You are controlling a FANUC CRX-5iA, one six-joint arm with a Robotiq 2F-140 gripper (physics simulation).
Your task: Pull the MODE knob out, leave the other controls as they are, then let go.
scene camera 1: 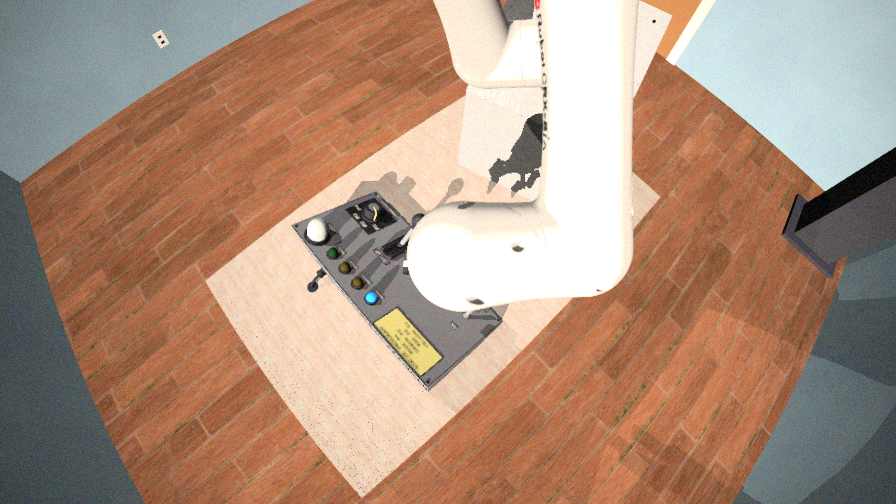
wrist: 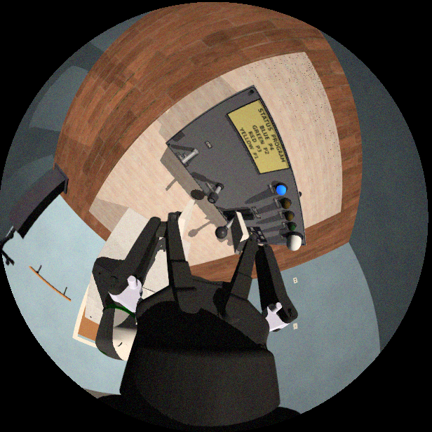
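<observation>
The grey control panel (scene camera 1: 457, 344) (wrist: 210, 130) lies on the pale table. In the wrist view, a short knob (wrist: 215, 192) with a grey stem and dark end stands up from it, beyond the fingertips; it appears to be the MODE knob, but its label cannot be read. It is hidden behind the arm in the scene view. My gripper (wrist: 212, 213) is partly open, with no contact visible between its pale pads and the knob. The black ball of a lever (wrist: 221, 232) (scene camera 1: 417, 219) shows near the right finger. The arm hides my gripper in the scene view.
A grey toggle lever (wrist: 190, 156), a white dome (scene camera 1: 317, 230) (wrist: 294, 242), a lit blue lamp (scene camera 1: 371, 297) (wrist: 281, 190) and a dial with a yellow pointer (scene camera 1: 374, 213) are on the panel. A yellow status plate (scene camera 1: 408, 341) (wrist: 258, 137) lies beyond the lamps.
</observation>
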